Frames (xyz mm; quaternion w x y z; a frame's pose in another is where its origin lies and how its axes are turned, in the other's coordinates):
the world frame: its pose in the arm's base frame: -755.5 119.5 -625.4 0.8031 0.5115 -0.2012 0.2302
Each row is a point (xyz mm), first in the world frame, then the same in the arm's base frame.
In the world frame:
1: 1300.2 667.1 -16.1
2: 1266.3 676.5 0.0
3: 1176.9 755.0 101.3
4: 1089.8 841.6 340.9
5: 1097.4 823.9 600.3
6: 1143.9 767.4 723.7
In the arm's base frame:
1: -80.9 594.7 580.8
2: -115.3 577.9 575.1
3: -242.0 499.8 622.4
4: -383.7 298.6 731.7
5: -390.0 56.1 825.8
6: -330.5 -70.0 859.4

